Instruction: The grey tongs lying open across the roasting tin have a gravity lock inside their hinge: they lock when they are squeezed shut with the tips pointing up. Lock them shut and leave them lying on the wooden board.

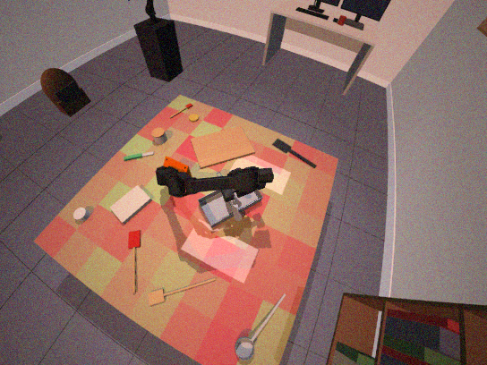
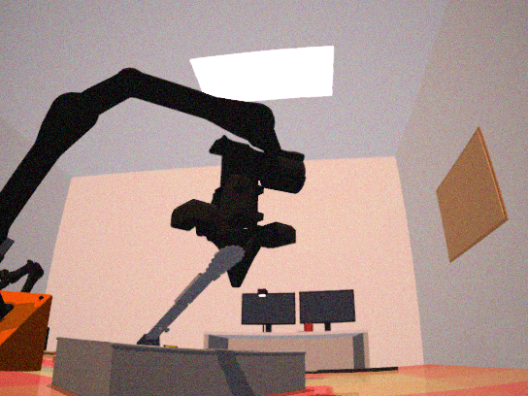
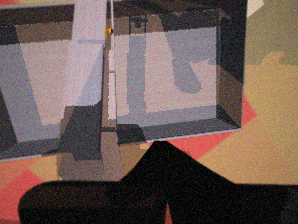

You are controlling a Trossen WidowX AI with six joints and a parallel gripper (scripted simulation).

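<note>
My gripper tip is 11 cm above the grey roasting tin, 6 cm past it and 1 cm to the left of it. Round my gripper tip: wooden board: 31 cm to the left, 28 cm behind, 13 cm below; then red spatula: 46 cm to the right, 35 cm behind, 13 cm below; then black spatula: 49 cm to the left, 15 cm ahead, 14 cm below.
</note>
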